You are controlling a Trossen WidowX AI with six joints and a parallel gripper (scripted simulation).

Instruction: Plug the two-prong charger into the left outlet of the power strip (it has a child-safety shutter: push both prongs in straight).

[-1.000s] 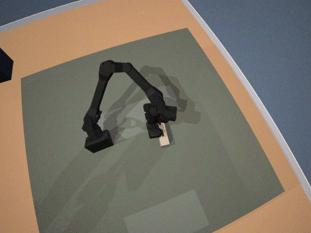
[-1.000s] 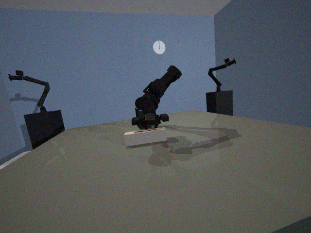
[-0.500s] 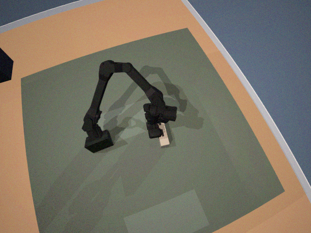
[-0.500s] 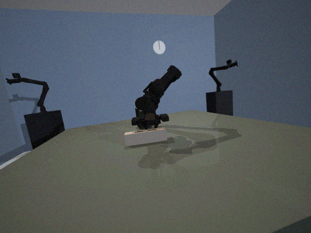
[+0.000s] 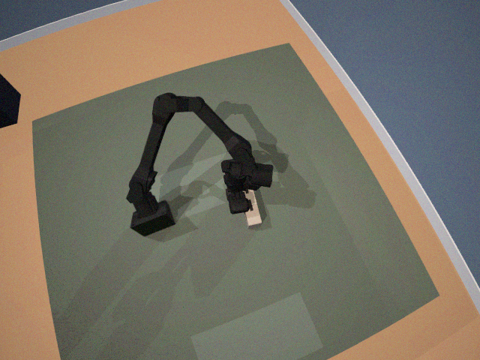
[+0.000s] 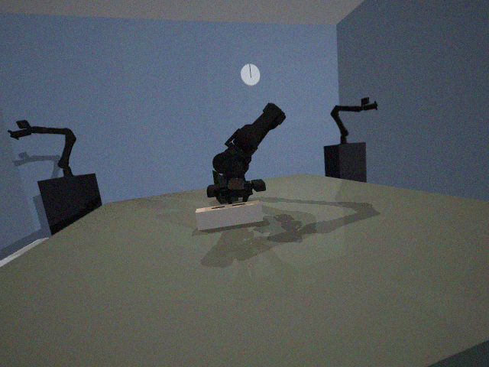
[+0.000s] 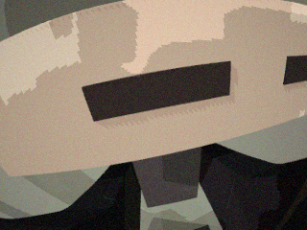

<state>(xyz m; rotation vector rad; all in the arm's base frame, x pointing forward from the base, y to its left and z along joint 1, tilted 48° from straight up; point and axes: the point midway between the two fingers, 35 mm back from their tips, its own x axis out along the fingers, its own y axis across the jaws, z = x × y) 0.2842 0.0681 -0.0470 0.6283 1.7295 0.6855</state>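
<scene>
Now: the charger 20 mm ahead of my gripper tip and 10 mm above it.
</scene>
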